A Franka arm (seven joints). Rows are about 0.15 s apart.
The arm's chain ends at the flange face. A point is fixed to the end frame.
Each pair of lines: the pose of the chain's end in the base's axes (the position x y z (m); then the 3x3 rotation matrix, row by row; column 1 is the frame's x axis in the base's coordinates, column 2 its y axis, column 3 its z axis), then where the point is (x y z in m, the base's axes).
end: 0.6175 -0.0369 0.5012; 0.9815 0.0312 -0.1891; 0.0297 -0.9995 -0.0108; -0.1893 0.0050 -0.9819
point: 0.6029 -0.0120 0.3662
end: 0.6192 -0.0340 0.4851; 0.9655 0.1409 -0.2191; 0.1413 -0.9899 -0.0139; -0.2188 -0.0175 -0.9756
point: 0.5975 -0.0084 0.3512
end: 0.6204 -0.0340 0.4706; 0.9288 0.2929 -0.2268; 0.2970 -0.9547 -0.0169; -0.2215 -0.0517 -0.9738
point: 0.5933 -0.0079 0.3378
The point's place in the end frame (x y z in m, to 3 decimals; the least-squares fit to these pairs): 0.012 -0.026 0.135
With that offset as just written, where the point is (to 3 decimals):
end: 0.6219 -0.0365 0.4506; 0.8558 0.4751 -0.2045; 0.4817 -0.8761 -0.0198; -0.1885 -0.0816 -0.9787
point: 0.592 -0.011 0.318
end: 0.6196 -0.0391 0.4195; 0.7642 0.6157 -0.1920; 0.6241 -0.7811 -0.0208; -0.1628 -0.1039 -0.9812
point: 0.587 -0.014 0.288
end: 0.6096 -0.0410 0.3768; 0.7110 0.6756 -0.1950; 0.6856 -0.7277 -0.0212; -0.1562 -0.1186 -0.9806
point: 0.574 -0.017 0.246
